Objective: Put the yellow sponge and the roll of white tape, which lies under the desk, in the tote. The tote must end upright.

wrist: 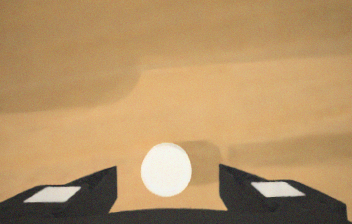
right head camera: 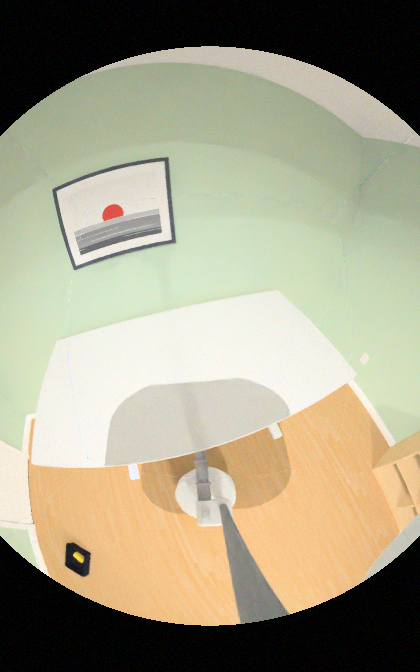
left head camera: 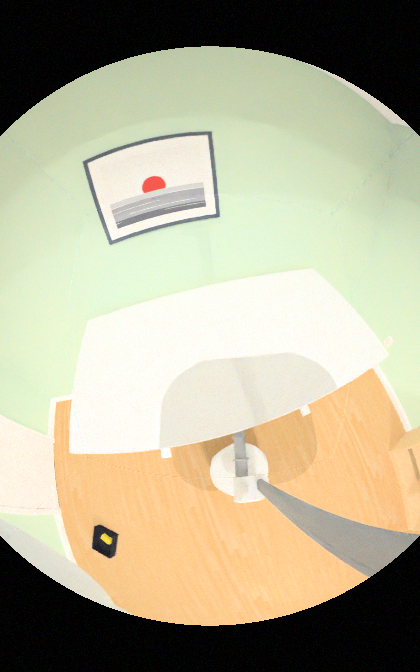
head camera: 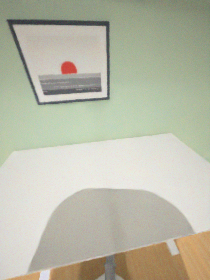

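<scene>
The roll of white tape is a round white shape on the wooden floor in the wrist view, low and near the middle. My gripper is open, with one finger to each side of the roll in that view; the roll is not gripped, and the height of the fingers above it is hard to tell. The gripper does not show in the head views, where the desk hides it. The black tote stands upright on the floor at the lower left. The yellow sponge is inside the tote.
The white desk stands against the green wall, and my arm reaches under its front edge. White desk feet show below that edge. A wooden shelf unit stands at the right.
</scene>
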